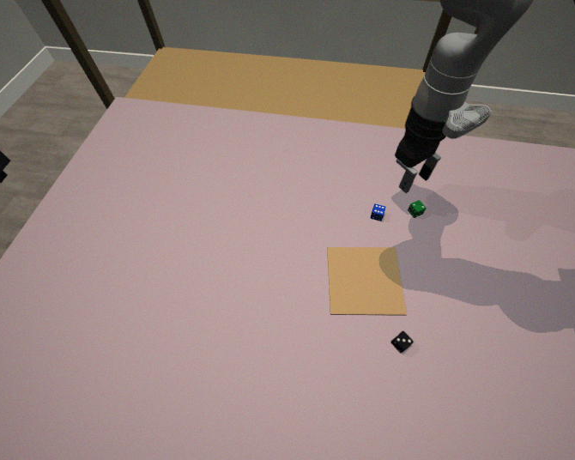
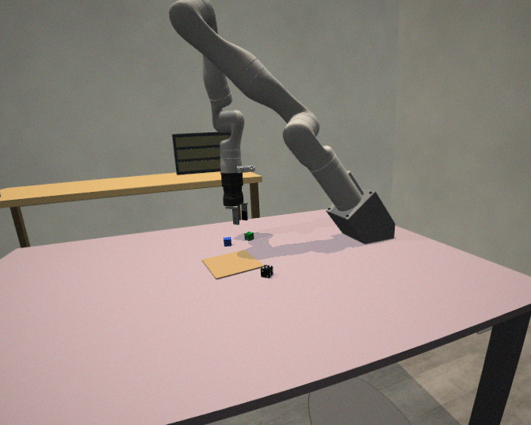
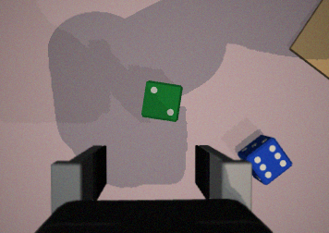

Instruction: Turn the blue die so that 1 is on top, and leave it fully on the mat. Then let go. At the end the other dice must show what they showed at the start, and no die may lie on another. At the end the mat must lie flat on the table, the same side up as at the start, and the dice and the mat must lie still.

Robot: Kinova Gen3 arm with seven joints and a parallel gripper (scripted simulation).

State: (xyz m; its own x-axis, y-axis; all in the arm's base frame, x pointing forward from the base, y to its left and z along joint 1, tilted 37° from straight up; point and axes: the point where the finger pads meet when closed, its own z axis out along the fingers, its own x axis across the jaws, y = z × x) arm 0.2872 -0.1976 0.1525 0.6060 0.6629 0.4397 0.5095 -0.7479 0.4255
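Right now my hand is 60 mm above the green die, 30 mm to the right of it and 20 mm past it. Also, from my hand: blue die 70 mm ahead, 60 mm below, 50 mm to the left; then tan mat 200 mm to the left, 90 mm ahead, 70 mm below; then black die 320 mm to the left, 60 mm below, 30 mm ahead.
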